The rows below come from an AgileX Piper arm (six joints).
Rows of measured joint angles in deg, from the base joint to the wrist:
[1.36 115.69 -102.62 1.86 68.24 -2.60]
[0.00 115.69 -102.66 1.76 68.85 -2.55]
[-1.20 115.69 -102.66 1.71 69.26 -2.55]
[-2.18 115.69 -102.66 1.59 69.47 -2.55]
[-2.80 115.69 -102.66 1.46 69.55 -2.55]
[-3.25 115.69 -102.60 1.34 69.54 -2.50]
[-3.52 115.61 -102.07 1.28 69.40 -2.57]
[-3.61 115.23 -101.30 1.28 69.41 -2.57]
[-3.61 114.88 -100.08 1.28 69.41 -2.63]
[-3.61 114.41 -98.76 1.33 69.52 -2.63]
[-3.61 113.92 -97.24 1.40 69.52 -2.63]
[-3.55 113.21 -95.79 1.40 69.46 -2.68]
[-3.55 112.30 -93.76 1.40 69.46 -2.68]
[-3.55 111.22 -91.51 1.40 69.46 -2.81]
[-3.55 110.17 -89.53 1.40 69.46 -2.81]
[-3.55 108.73 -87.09 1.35 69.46 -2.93]
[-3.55 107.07 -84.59 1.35 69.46 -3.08]
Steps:
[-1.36 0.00 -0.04 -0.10 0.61 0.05]
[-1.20 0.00 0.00 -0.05 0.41 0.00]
[-0.98 0.00 0.00 -0.12 0.21 0.00]
[-0.62 0.00 0.00 -0.13 0.08 0.00]
[-0.45 0.00 0.06 -0.12 -0.01 0.05]
[-0.27 -0.08 0.53 -0.06 -0.14 -0.07]
[-0.09 -0.38 0.77 0.00 0.01 0.00]
[0.00 -0.35 1.22 0.00 0.00 -0.06]
[0.00 -0.47 1.32 0.05 0.11 0.00]
[0.00 -0.49 1.52 0.07 0.00 0.00]
[0.06 -0.71 1.45 0.00 -0.06 -0.05]
[0.00 -0.91 2.03 0.00 0.00 0.00]
[0.00 -1.08 2.25 0.00 0.00 -0.13]
[0.00 -1.05 1.98 0.00 0.00 0.00]
[0.00 -1.44 2.44 -0.05 0.00 -0.12]
[0.00 -1.66 2.50 0.00 0.00 -0.15]

